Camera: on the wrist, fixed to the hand. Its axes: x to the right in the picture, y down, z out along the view.
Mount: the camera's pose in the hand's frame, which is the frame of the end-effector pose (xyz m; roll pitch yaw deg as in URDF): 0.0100 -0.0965 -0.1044 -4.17 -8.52 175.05
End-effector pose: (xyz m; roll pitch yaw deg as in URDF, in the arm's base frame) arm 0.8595 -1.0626 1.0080 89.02 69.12 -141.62
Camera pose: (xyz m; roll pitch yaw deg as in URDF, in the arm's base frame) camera 0.9925 -1.0883 0.9636 -120.61 -72.15 66.97
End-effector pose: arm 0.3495 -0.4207 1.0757 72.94 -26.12 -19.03
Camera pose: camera 0.4324 -0.3737 0.9698 -74.77 18.75 168.04
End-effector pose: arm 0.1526 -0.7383 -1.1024 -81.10 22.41 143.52
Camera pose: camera 0.1911 -0.6199 -1.0330 79.96 -18.59 -46.17
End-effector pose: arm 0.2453 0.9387 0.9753 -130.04 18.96 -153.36
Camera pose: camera 0.1879 0.9299 1.1054 126.35 -9.68 23.24
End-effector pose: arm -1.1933 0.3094 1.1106 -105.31 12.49 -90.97
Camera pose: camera -1.2691 0.2748 1.2262 101.86 -5.42 82.09
